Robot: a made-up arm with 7 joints. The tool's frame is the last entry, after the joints.
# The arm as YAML. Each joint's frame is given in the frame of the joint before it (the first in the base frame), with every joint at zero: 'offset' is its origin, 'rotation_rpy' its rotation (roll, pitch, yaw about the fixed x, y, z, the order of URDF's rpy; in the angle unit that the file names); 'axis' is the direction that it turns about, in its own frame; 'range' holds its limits. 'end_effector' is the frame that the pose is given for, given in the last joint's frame.
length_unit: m
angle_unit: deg
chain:
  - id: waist
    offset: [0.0, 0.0, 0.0]
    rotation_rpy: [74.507, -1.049, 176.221]
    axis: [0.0, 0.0, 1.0]
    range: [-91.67, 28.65]
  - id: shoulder
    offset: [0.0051, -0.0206, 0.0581]
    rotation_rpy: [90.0, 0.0, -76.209]
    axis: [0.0, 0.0, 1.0]
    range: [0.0, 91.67]
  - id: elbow
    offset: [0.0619, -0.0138, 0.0]
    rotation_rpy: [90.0, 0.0, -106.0]
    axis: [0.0, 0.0, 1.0]
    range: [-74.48, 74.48]
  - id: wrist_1
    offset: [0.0, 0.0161, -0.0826]
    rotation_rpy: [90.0, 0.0, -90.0]
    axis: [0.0, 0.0, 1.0]
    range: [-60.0, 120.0]
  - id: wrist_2
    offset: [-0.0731, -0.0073, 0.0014]
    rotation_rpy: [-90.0, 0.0, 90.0]
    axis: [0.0, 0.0, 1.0]
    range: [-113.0, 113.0]
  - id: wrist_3
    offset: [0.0, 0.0, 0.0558]
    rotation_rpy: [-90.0, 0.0, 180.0]
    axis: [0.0, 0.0, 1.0]
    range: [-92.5, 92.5]
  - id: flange
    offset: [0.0, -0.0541, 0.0]
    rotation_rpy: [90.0, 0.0, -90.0]
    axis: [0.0, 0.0, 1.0]
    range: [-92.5, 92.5]
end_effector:
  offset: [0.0, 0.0, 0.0]
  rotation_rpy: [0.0, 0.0, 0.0]
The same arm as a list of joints. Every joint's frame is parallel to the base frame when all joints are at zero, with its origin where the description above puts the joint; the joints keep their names.
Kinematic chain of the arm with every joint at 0, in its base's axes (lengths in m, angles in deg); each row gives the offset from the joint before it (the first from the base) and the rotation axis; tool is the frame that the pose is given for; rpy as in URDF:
waist: xyz 0.0000 0.0000 0.0000 axis 0.068403 0.961235 0.26711
shoulder: xyz -0.0011 0.0617 -0.0042 axis 0.968889 -0.0002 -0.247497
elbow: xyz -0.0157 0.0038 -0.0613 axis 0.247497 -0.0001 0.968889
wrist_1: xyz -0.0048 0.0000 -0.0840 axis 0.0002 1 0
wrist_2: xyz 0.0690 0.0014 -0.0252 axis 0.968889 -0.0002 -0.247497
wrist_3: xyz 0.0541 0.0000 -0.0138 axis 0.0002 1 0
flange: xyz 0.0524 0.0000 -0.0134 axis 0.247497 -0.0001 0.968889
tool: xyz 0.0000 0.0000 0.0000 rpy 0.00 14.33 -0.01
Joint limits (deg, base to tool): -91.67..28.65 0.00..91.67 -74.48..74.48 -60.00..120.00 -113.00..113.00 -92.50..92.50 -92.50..92.50

